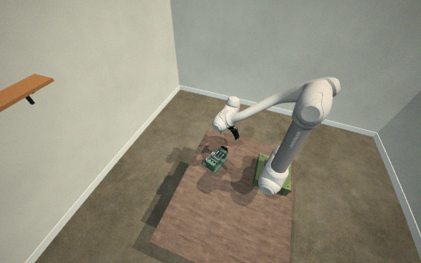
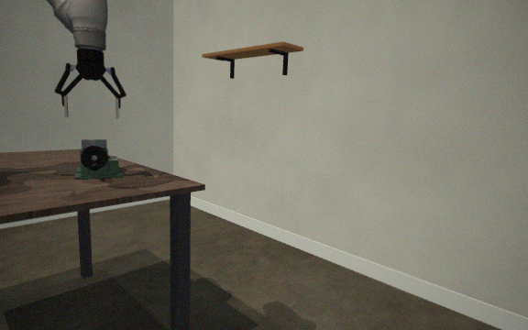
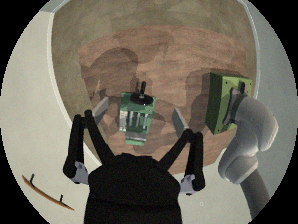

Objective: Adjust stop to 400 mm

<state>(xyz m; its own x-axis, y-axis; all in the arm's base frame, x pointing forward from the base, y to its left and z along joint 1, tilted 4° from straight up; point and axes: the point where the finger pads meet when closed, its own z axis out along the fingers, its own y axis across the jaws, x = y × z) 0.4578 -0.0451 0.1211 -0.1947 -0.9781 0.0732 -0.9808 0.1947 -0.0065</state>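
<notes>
Right now the black handwheel is 20 mm to the left of my hand and 170 mm below it.
</notes>
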